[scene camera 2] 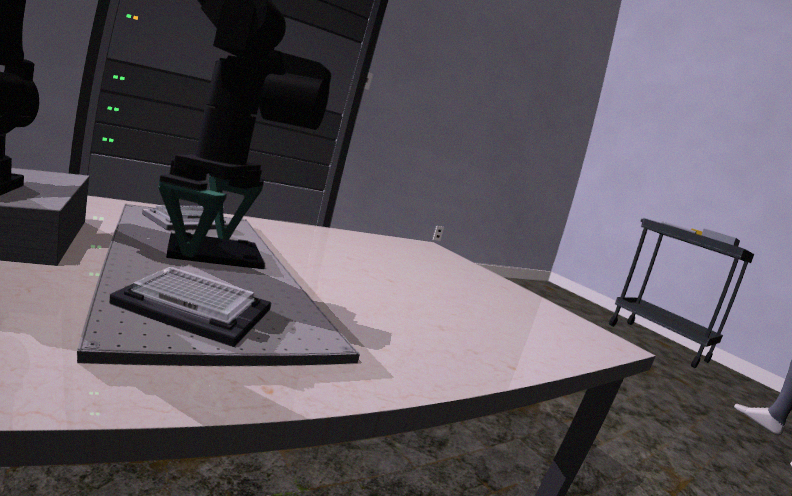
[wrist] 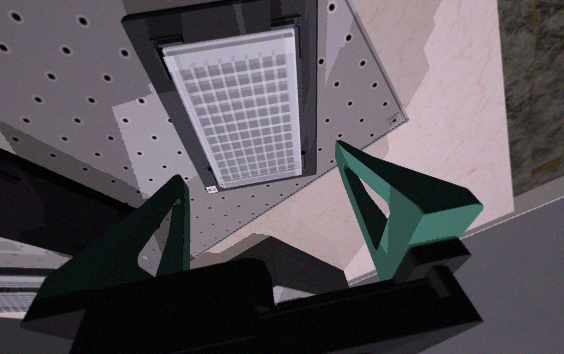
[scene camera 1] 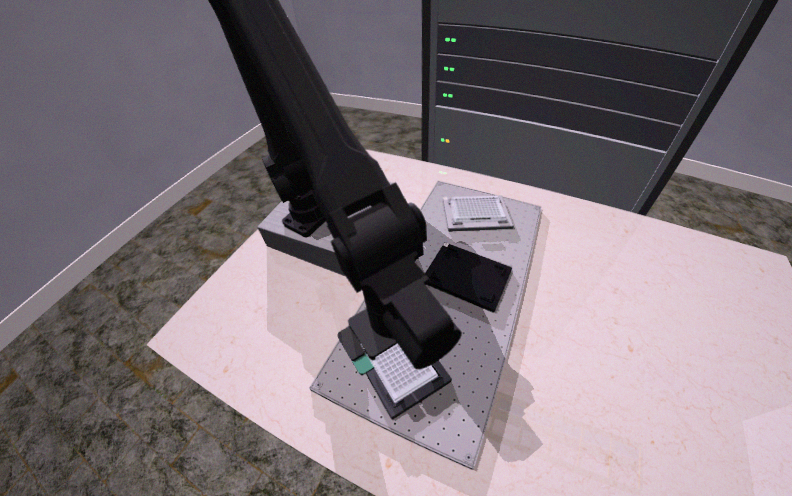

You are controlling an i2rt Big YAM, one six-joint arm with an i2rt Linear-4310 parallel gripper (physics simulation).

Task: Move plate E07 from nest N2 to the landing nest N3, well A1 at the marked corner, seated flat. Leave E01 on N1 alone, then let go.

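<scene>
Clear-lidded plate E07 [scene camera 1: 400, 370] [scene camera 2: 195, 292] [wrist: 245, 115] sits on the dark near nest N2 [scene camera 1: 385, 398] [scene camera 2: 175, 319] [wrist: 309, 100]; its label is not readable. Black nest N3 [scene camera 1: 473, 277] [scene camera 2: 248, 255] [wrist: 45, 200] in the middle holds no plate; a small white mark shows at one corner in scene camera 1. Plate E01 [scene camera 1: 478, 208] [wrist: 15, 302] sits on the far light nest N1 [scene camera 1: 461, 226]. My gripper [scene camera 2: 206, 244] [wrist: 259, 164] is open and empty, fingers pointing down, tips apart from E07. In scene camera 1 the arm hides part of E07 and one finger.
The nests stand on a perforated board [scene camera 1: 467, 420] [scene camera 2: 222, 357] [wrist: 225, 212] on the pale table [scene camera 1: 642, 350] [scene camera 2: 438, 327]. The arm's base block [scene camera 1: 303, 251] [scene camera 2: 35, 227] stands beside the board. A rack [scene camera 1: 429, 87] stands behind the table; a cart [scene camera 2: 689, 238] stands far right in scene camera 2.
</scene>
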